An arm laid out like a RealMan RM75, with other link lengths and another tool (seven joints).
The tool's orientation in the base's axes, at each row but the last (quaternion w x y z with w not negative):
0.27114, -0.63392, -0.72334, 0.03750
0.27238, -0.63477, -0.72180, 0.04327
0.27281, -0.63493, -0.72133, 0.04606
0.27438, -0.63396, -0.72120, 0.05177
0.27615, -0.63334, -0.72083, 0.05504
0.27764, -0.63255, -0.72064, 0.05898
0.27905, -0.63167, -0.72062, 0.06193
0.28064, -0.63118, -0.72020, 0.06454
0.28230, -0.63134, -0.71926, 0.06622
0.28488, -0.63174, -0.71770, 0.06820
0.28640, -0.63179, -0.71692, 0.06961
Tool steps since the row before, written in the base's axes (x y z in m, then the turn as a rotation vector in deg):
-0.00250, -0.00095, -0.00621, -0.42, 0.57, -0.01
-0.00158, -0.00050, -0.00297, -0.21, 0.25, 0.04
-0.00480, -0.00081, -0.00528, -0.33, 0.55, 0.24
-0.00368, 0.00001, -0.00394, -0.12, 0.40, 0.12
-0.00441, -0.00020, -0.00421, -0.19, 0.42, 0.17
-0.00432, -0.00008, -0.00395, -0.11, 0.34, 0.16
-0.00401, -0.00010, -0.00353, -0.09, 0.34, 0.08
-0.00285, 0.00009, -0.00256, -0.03, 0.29, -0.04
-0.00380, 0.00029, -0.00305, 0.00, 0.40, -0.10
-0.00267, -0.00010, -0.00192, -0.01, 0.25, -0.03
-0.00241, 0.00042, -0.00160, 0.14, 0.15, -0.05
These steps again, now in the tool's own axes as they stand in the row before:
-0.00291, 0.00005, 0.00610, 0.55, -0.26, 0.36
-0.00140, -0.00029, 0.00308, 0.26, -0.16, 0.13
-0.00232, -0.00225, 0.00641, 0.61, -0.29, 0.10
-0.00112, -0.00159, 0.00503, 0.42, -0.08, 0.06
-0.00137, -0.00212, 0.00555, 0.46, -0.16, 0.06
-0.00116, -0.00209, 0.00534, 0.38, -0.10, 0.01
-0.00105, -0.00197, 0.00485, 0.35, -0.05, 0.07
-0.00061, -0.00133, 0.00354, 0.26, 0.05, 0.12
-0.00054, -0.00188, 0.00447, 0.35, 0.12, 0.19
-0.00061, -0.00146, 0.00289, 0.23, 0.05, 0.10
-0.00003, -0.00127, 0.00263, 0.12, 0.17, 0.01

